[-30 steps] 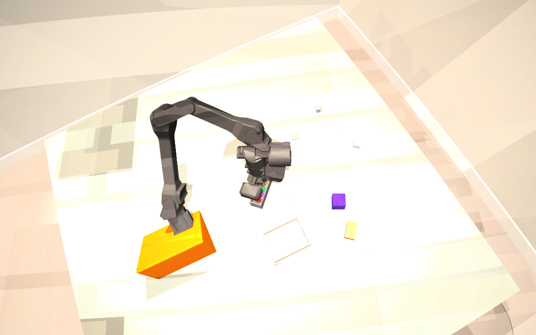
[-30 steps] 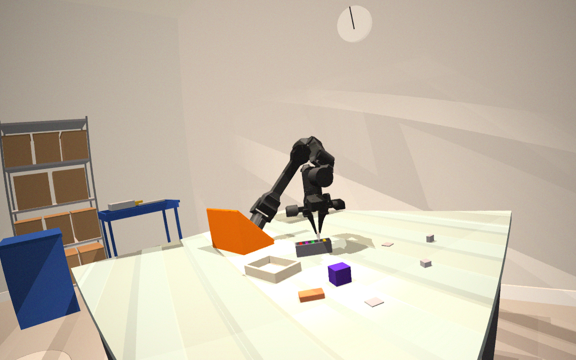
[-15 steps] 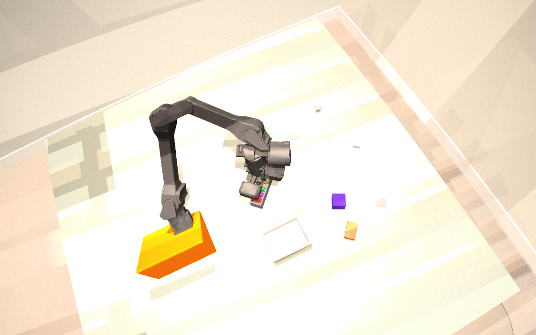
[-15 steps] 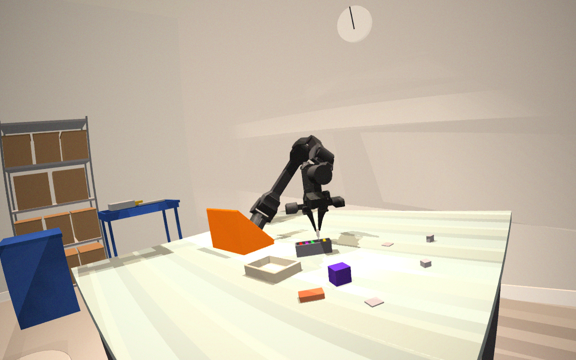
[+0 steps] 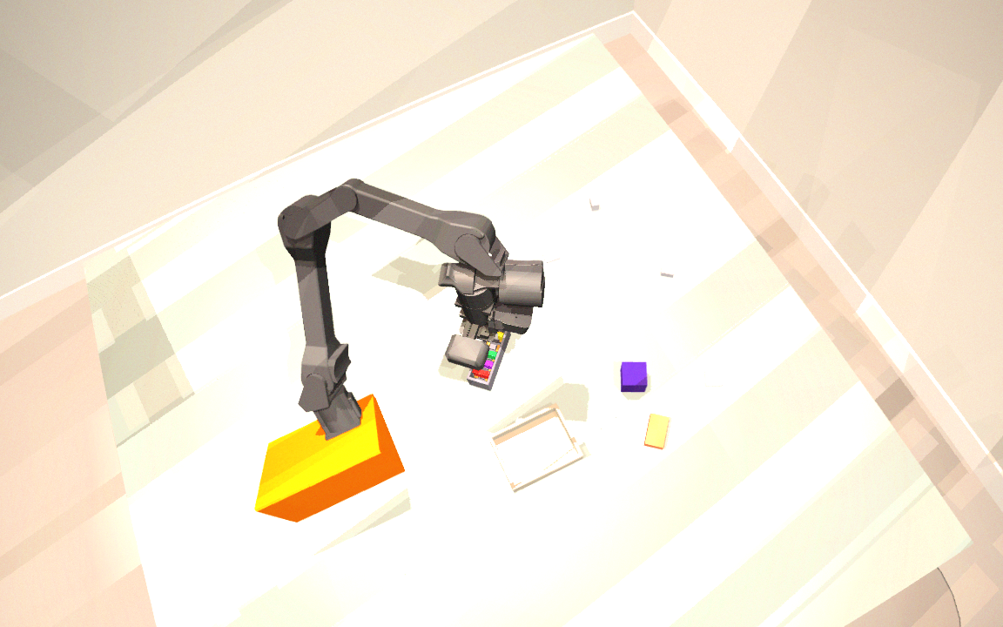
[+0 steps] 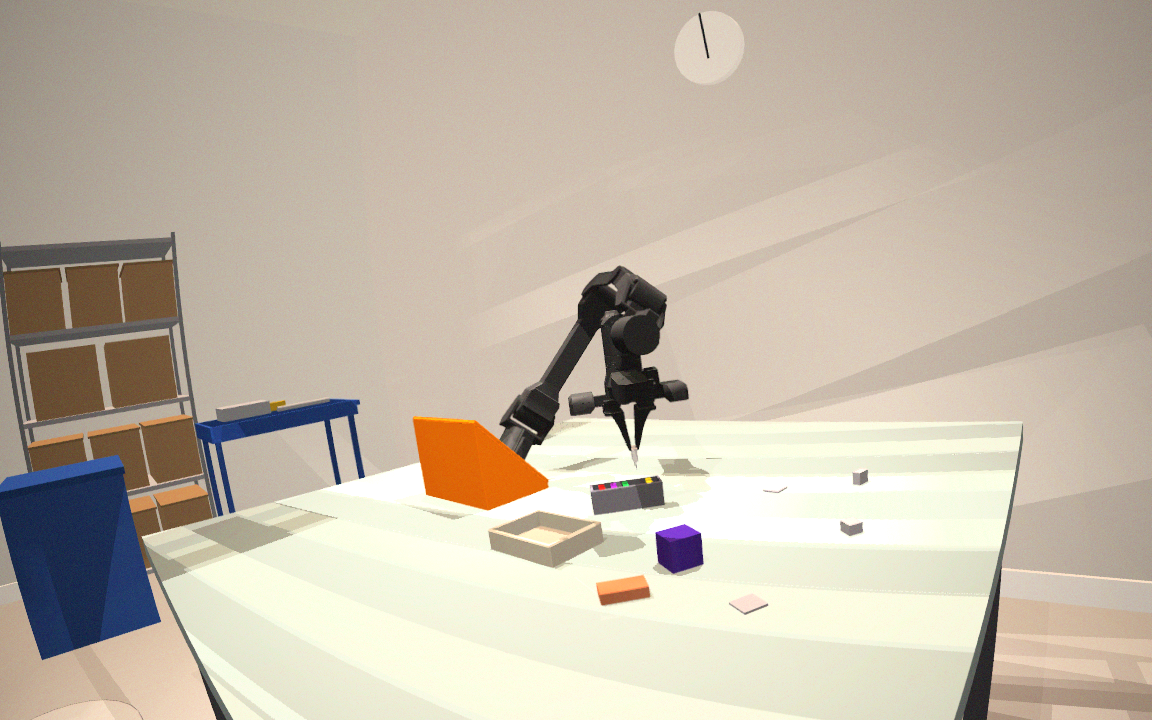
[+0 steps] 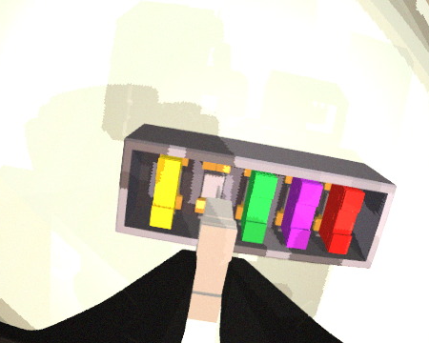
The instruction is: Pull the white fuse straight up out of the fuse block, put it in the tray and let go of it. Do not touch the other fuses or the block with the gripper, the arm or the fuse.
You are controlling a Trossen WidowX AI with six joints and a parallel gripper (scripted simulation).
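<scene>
Now: gripper tip 1 cm past the pale tray, 20 cm to the left of it and 9 cm above it. From my gripper tip the other things lie so: white fuse (1 cm below); then yellow fuse (1 cm ahead, 2 cm to the left, 7 cm below); then green fuse (1 cm behind, 1 cm to the right, 7 cm below).
</scene>
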